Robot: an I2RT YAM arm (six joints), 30 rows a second.
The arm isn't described. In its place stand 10 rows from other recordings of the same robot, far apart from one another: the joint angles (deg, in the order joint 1, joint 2, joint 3, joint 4, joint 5, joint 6), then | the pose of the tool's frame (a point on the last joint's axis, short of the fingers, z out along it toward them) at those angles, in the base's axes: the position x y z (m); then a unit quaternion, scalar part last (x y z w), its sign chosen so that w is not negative.
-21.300 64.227 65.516 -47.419 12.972 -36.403 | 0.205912 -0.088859 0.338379 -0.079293 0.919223 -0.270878 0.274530
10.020 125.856 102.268 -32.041 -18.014 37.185 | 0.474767 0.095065 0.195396 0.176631 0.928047 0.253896 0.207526
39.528 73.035 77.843 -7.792 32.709 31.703 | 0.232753 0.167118 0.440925 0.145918 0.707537 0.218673 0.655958
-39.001 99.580 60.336 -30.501 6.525 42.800 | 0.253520 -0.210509 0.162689 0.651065 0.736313 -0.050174 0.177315
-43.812 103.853 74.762 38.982 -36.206 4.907 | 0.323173 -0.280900 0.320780 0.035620 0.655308 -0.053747 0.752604
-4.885 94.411 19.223 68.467 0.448 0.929 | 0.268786 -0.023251 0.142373 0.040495 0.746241 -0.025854 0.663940
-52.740 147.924 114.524 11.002 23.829 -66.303 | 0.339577 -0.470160 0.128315 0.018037 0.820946 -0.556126 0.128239
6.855 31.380 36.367 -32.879 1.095 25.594 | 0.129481 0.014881 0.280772 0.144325 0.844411 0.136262 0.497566
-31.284 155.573 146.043 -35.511 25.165 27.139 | 0.493771 -0.317742 0.166120 0.512823 0.746484 -0.214656 0.365646
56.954 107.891 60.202 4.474 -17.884 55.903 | 0.202971 0.332049 0.150078 -0.070025 0.906048 0.405669 0.098016
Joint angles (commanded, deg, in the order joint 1, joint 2, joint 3, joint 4, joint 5, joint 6), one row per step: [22.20, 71.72, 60.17, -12.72, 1.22, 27.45]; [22.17, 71.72, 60.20, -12.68, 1.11, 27.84]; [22.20, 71.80, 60.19, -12.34, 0.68, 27.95]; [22.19, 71.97, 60.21, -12.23, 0.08, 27.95]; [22.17, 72.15, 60.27, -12.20, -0.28, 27.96]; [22.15, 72.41, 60.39, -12.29, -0.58, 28.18]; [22.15, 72.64, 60.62, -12.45, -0.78, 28.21]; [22.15, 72.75, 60.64, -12.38, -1.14, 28.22]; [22.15, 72.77, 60.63, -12.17, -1.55, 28.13]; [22.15, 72.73, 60.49, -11.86, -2.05, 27.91]
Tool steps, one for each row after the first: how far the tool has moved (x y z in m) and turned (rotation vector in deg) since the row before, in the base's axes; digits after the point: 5 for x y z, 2 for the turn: [0.00008, -0.00006, 0.00025, 0.40, 0.08, -0.09]; [0.00036, 0.00060, 0.00015, 0.35, -0.13, 0.38]; [0.00056, 0.00058, -0.00049, 0.21, 0.13, 0.54]; [0.00064, 0.00039, -0.00043, 0.11, 0.14, 0.30]; [0.00087, 0.00045, -0.00065, 0.21, 0.34, 0.16]; [0.00077, 0.00045, 0.00004, 0.04, 0.19, 0.17]; [0.00036, 0.00039, -0.00028, 0.14, 0.08, 0.32]; [0.00012, 0.00032, 0.00021, 0.15, -0.14, 0.41]; [-0.00012, 0.00028, -0.00012, 0.09, -0.20, 0.55]
